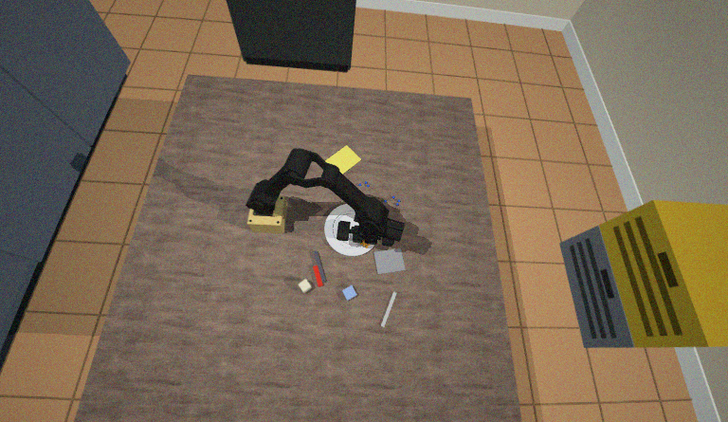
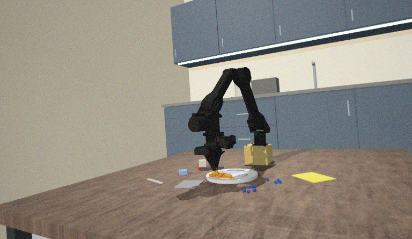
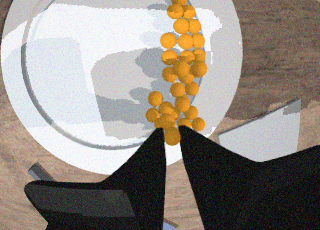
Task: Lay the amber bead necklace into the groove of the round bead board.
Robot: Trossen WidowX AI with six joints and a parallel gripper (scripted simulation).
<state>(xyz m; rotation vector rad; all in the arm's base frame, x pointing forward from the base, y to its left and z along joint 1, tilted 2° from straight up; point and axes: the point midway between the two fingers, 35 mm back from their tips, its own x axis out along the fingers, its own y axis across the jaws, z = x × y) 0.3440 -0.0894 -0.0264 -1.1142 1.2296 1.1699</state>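
The grey square tile lies 10 cm ahead of my gripper tip, 6 cm to the right of it and 3 cm below it. The rest, counted from my gripper tip: red stick (15 cm behind, 10 cm to the right, 3 cm below); then white stick (22 cm to the right, 9 cm ahead, 3 cm below); then light blue cube (17 cm to the right, 4 cm behind, 2 cm below).
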